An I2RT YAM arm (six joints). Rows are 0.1 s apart.
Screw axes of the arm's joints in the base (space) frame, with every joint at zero. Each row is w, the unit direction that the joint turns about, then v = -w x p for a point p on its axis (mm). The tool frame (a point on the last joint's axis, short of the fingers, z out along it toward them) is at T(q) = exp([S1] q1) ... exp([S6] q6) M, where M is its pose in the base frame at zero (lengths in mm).
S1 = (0, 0, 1, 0, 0, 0)
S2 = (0, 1, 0, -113.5, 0, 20)
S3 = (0, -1, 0, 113.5, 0, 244)
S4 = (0, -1, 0, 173.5, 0, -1)
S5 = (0, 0, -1, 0, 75, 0)
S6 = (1, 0, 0, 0, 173.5, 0)
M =
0 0 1 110.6
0 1 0 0
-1 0 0 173.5
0 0 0 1
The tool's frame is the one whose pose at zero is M.
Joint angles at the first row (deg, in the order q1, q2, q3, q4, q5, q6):
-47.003, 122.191, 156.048, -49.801, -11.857, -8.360
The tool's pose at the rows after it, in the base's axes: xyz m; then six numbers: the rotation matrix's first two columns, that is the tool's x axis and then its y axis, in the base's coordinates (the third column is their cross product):
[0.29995 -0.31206 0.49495 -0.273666 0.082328 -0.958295 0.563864 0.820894 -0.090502]
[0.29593 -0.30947 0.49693 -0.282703 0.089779 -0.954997 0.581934 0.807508 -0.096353]
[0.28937 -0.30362 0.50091 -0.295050 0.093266 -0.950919 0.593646 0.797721 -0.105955]
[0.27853 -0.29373 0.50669 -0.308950 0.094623 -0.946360 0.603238 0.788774 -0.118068]
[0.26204 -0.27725 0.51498 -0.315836 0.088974 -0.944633 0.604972 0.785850 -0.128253]
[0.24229 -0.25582 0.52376 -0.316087 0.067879 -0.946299 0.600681 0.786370 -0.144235]
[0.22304 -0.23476 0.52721 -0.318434 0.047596 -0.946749 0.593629 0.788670 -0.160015]
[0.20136 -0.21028 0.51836 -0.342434 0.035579 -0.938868 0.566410 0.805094 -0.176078]
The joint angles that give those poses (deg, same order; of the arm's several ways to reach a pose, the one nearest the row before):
-47.003, 121.628, 155.620, -50.003, -10.633, -8.426
-47.048, 120.663, 154.871, -50.722, -9.257, -8.492
-47.069, 118.669, 153.048, -51.460, -8.186, -8.863
-47.157, 114.912, 148.963, -51.701, -7.246, -9.410
-47.266, 109.015, 142.480, -51.180, -6.983, -9.956
-47.266, 102.060, 135.128, -50.018, -7.050, -10.808
-47.266, 95.176, 127.458, -48.642, -7.289, -11.726
-47.286, 86.586, 116.441, -47.264, -8.578, -13.300

